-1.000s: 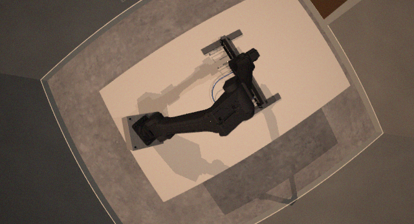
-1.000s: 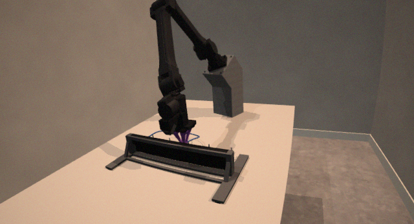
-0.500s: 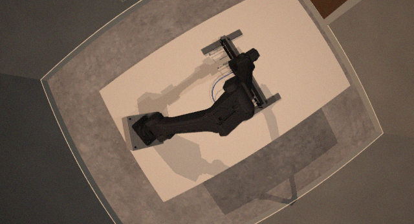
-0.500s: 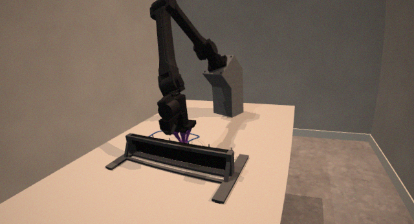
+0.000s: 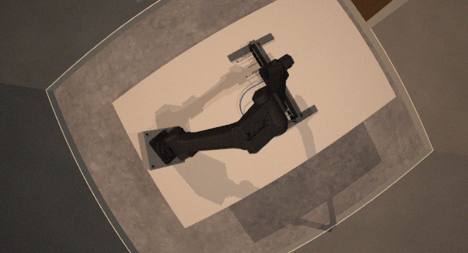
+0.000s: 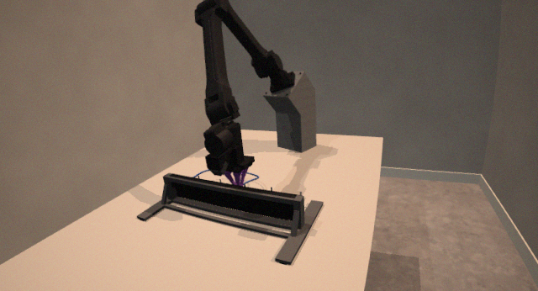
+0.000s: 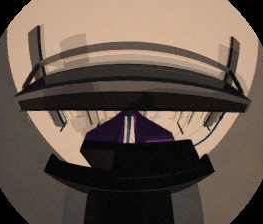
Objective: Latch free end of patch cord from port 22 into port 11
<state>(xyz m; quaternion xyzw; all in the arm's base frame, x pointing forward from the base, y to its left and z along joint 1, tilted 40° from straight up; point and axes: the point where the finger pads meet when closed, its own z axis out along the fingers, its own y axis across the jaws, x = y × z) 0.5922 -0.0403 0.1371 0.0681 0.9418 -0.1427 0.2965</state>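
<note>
The plug is 20 mm ahead of my hand and 10 mm to the right of it.
</note>
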